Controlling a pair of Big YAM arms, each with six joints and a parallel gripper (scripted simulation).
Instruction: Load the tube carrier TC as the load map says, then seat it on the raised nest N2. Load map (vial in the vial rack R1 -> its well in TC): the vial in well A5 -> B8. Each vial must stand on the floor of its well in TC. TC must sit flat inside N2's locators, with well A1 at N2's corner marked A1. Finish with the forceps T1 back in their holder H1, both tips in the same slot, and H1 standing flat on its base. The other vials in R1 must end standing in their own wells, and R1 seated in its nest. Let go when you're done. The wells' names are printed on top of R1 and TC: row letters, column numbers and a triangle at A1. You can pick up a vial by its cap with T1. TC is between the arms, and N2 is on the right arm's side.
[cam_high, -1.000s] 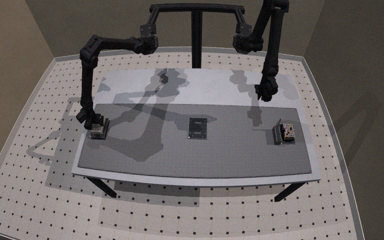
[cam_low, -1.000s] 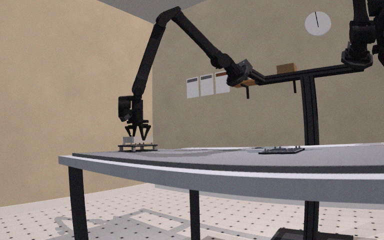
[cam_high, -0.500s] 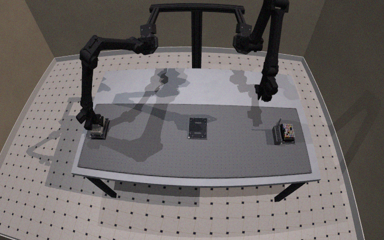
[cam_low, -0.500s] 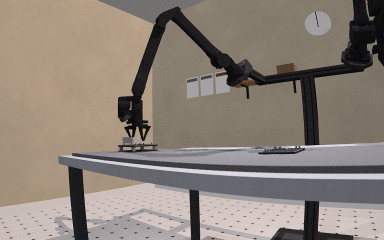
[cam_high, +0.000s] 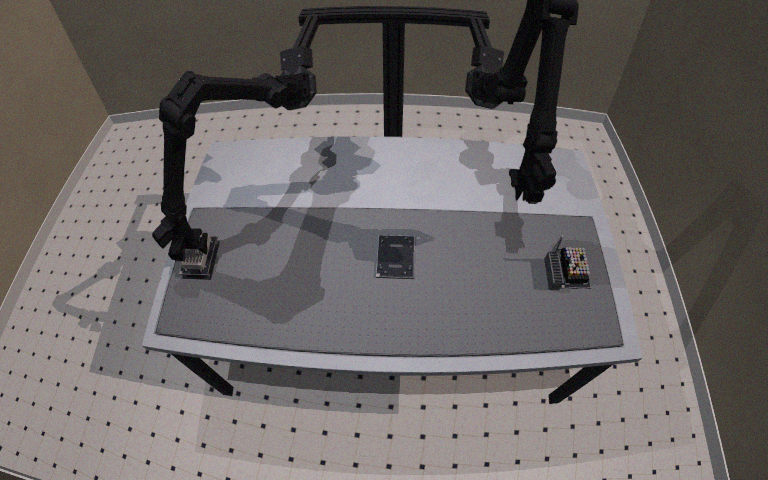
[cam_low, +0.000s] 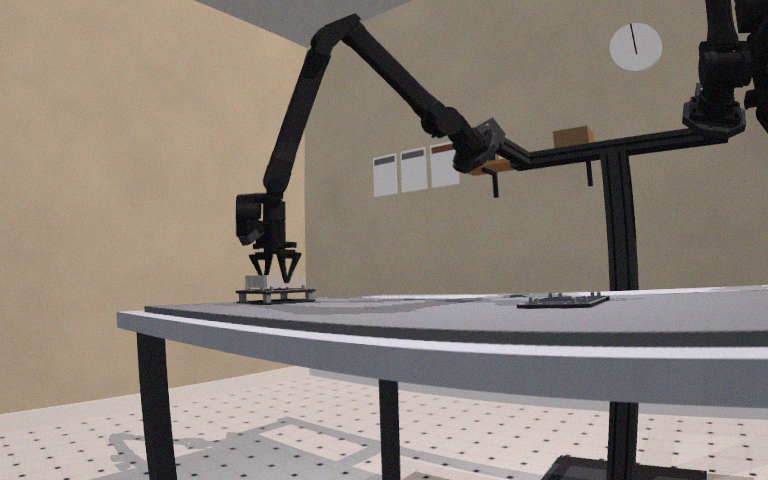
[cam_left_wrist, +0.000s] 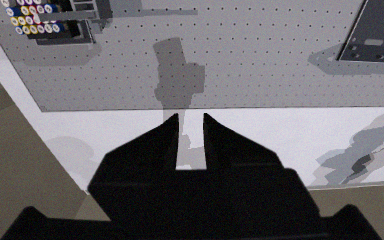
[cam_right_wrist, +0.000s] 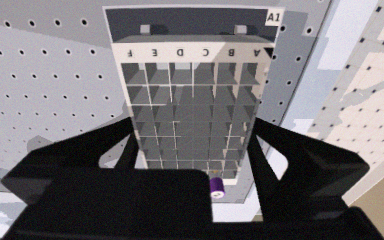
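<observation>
The tube carrier TC lies right at my right hand. Also, from my right hand: holder h1: 124 cm to the left, 8 cm ahead, 4 cm below; then raised nest n2: 3 cm below.
</observation>
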